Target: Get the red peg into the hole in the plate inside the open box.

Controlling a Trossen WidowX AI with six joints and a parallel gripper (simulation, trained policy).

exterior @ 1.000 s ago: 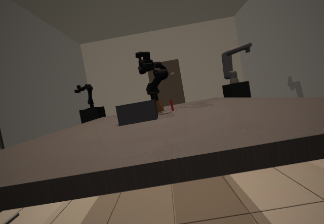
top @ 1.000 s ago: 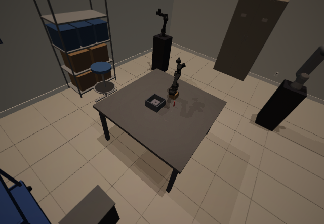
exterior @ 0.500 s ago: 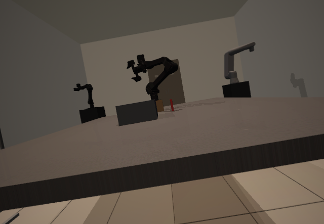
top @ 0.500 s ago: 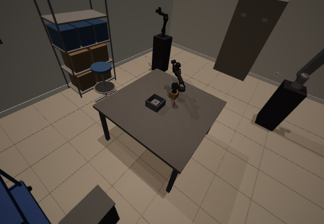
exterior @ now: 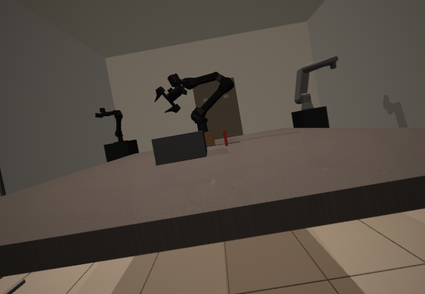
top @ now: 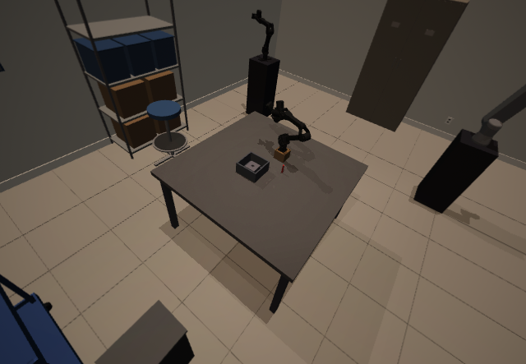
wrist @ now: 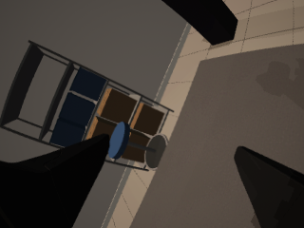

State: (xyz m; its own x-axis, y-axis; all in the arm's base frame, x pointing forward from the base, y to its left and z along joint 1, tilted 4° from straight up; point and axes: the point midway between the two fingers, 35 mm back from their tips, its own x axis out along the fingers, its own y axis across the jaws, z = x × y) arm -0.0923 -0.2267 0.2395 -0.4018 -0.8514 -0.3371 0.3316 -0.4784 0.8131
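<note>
Now: the red peg 370 mm to the left of my gripper tip, 280 mm ahead of it and 260 mm below it. Round my gripper tip: dark box (430 mm ahead, 270 mm below, 180 mm to the left); then pale square plate (430 mm ahead, 250 mm below, 180 mm to the left).
</note>
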